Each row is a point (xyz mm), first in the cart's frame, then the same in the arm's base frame.
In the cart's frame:
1: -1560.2 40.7 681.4
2: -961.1 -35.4 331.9
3: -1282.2 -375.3 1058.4
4: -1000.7 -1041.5 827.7
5: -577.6 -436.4 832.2
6: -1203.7 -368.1 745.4
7: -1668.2 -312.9 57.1
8: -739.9 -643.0 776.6
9: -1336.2 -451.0 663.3
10: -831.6 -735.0 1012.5
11: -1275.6 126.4 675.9
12: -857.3 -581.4 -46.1
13: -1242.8 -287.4 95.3
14: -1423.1 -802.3 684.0
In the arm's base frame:
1: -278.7 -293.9 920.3
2: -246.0 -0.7 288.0
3: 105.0 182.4 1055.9
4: 749.8 332.4 684.4
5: 111.4 631.2 464.4
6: 97.5 65.9 755.0
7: 95.1 -712.3 460.3
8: 332.0 483.6 505.5
9: 192.8 -82.6 761.3
10: 426.6 551.8 748.3
11: -387.8 -72.1 755.1
12: 296.9 -89.7 -98.2
13: 33.4 -345.9 248.1
14: 549.6 -113.4 816.9

